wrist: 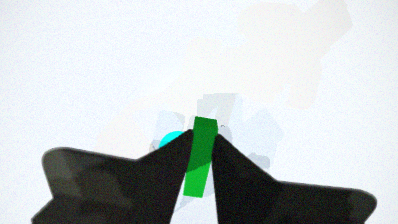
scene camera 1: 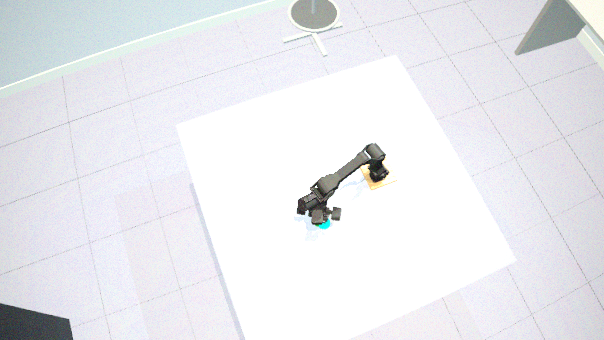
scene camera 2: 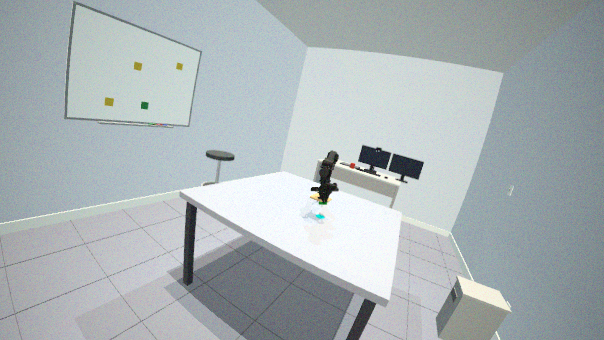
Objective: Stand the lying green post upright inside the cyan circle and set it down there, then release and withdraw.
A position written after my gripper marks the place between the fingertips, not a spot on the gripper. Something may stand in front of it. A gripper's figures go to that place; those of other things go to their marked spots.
My gripper (wrist: 203,137) is 0.11 m from the lens. A green post (wrist: 205,129): 0.10 m from the lens.
